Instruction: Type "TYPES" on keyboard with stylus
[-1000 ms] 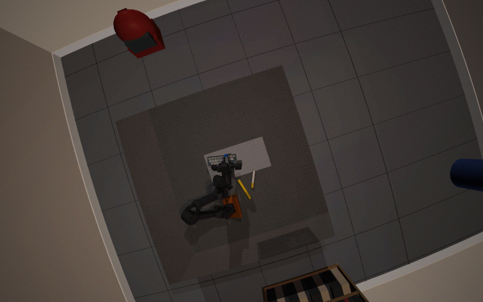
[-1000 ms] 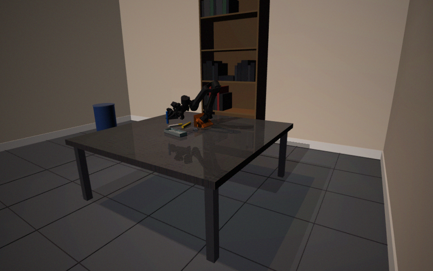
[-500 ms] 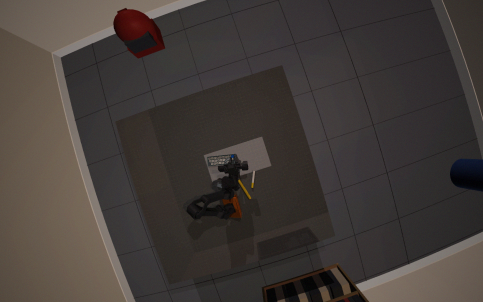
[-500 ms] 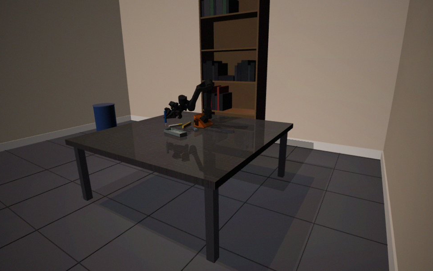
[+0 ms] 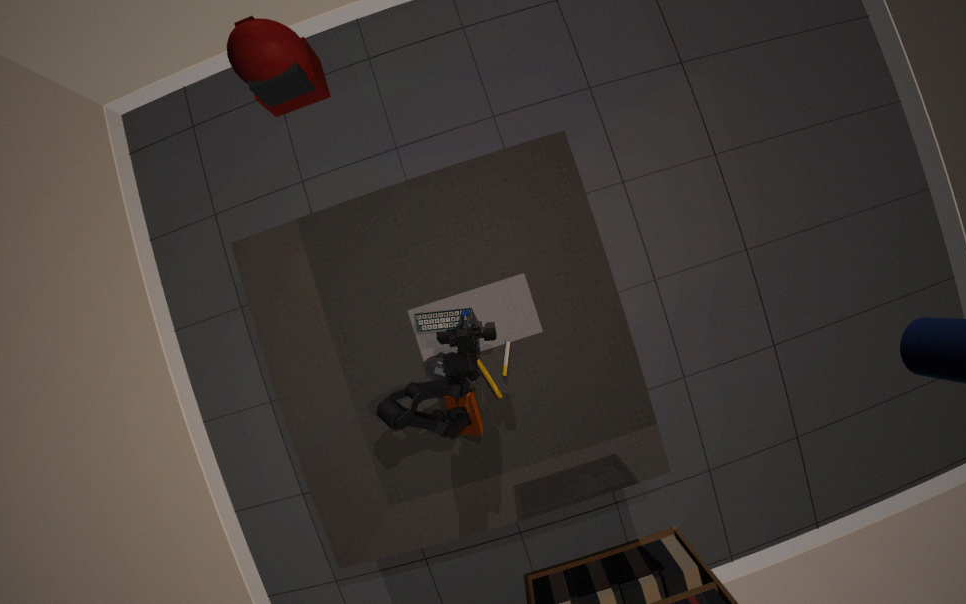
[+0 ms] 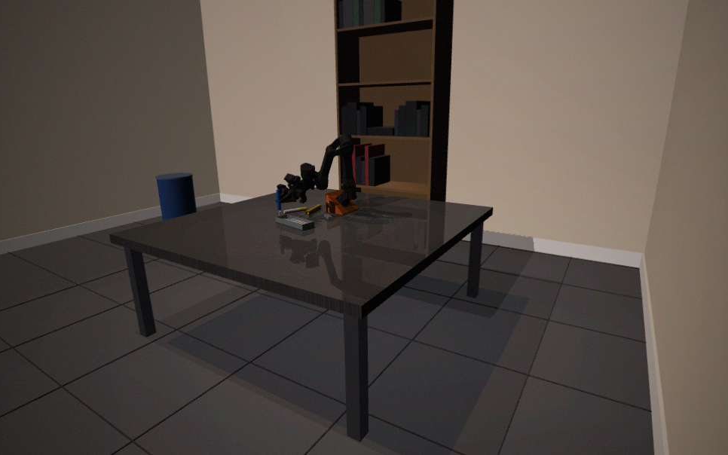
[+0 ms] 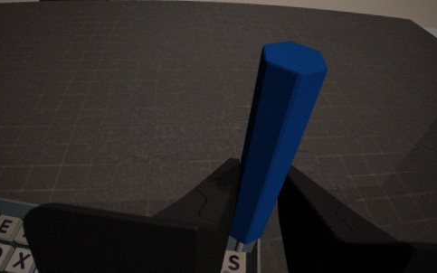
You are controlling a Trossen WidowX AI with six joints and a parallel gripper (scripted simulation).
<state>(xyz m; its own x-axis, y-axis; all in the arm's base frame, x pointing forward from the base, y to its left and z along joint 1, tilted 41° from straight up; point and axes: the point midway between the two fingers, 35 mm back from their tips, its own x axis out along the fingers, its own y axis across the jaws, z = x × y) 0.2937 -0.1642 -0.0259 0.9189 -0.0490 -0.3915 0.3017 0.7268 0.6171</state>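
The grey tip is 6 cm below my gripper tip and 1 cm behind it. Also, from my gripper tip: white pen: 22 cm behind, 9 cm below, 6 cm to the right; small grey block: 17 cm behind, 16 cm to the left, 9 cm below; blue stylus: 2 cm below, 1 cm behind.
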